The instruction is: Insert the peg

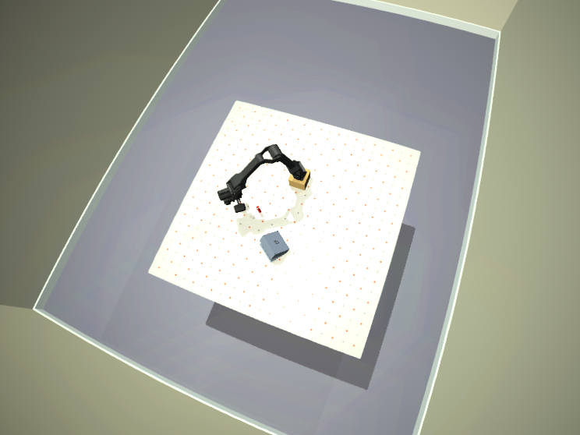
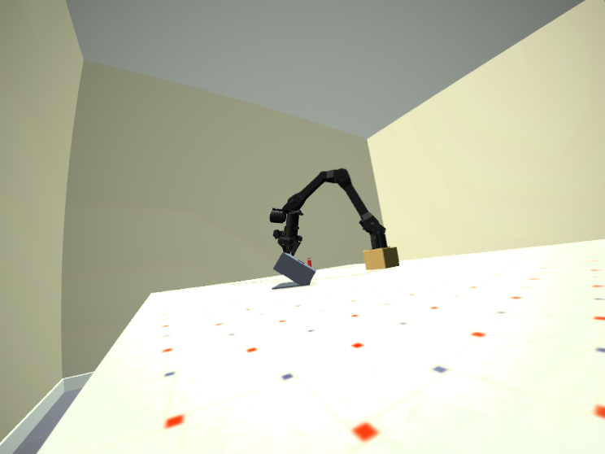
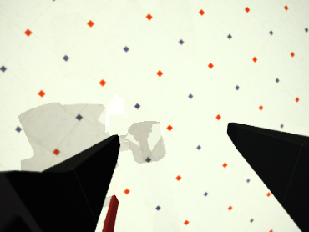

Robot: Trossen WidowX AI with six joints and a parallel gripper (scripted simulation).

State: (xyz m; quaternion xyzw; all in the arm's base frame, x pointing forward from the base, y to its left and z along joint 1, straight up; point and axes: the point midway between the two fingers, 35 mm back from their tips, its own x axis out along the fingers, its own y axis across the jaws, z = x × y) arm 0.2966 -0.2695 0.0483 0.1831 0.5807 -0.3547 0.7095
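The peg lies 20 mm behind my gripper tip, 140 mm to the left of it and 40 mm below it. Round my gripper tip: sloped panel 140 mm ahead, 310 mm to the left, 50 mm below.
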